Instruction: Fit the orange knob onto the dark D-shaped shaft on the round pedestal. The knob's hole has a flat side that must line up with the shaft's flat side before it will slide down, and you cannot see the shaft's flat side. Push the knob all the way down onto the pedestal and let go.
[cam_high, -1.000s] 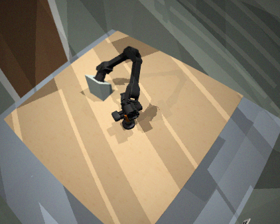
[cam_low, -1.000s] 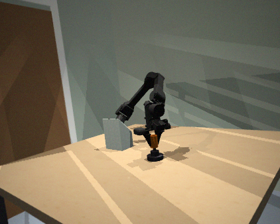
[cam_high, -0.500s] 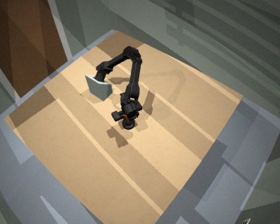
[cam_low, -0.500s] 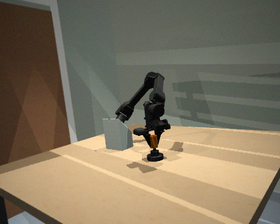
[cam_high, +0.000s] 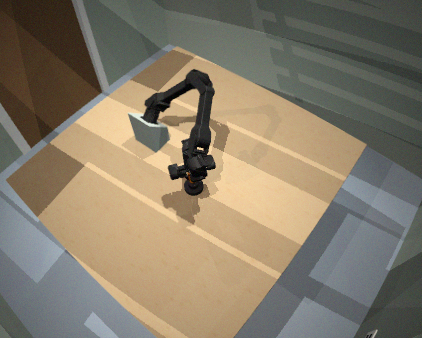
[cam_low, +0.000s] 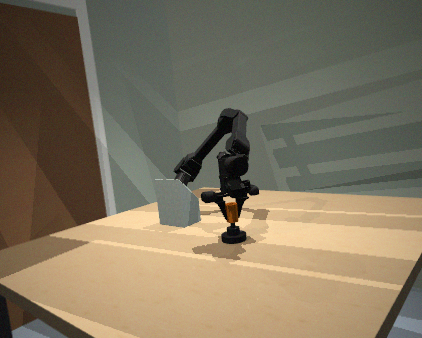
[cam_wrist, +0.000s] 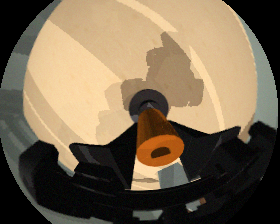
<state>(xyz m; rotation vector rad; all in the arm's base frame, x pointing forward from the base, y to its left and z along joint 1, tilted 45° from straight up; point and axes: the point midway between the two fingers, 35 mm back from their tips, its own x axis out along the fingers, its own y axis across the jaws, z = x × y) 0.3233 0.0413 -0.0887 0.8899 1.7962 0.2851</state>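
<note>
My gripper tip is 2 cm below the orange knob. From my gripper tip the other things lie so: dark round pedestal 4 cm below.
</note>
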